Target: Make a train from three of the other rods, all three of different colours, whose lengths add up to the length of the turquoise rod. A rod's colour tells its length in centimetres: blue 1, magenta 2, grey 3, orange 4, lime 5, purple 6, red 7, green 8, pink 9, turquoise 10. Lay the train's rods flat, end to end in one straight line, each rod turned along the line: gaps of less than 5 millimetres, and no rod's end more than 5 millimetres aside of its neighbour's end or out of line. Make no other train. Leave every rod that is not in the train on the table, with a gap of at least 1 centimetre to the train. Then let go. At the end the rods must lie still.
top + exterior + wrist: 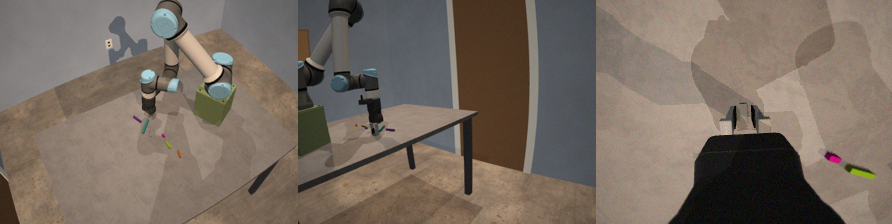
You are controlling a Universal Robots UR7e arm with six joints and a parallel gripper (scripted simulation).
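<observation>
My gripper is now 40 mm short of the magenta rod, 170 mm to the right of it and 10 mm above it. Round my hand: turquoise rod 80 mm ahead, 50 mm to the left, 10 mm below; purple rod 90 mm ahead, 20 mm to the right, 10 mm below; lime rod 60 mm ahead, 230 mm to the left, 10 mm below.
</observation>
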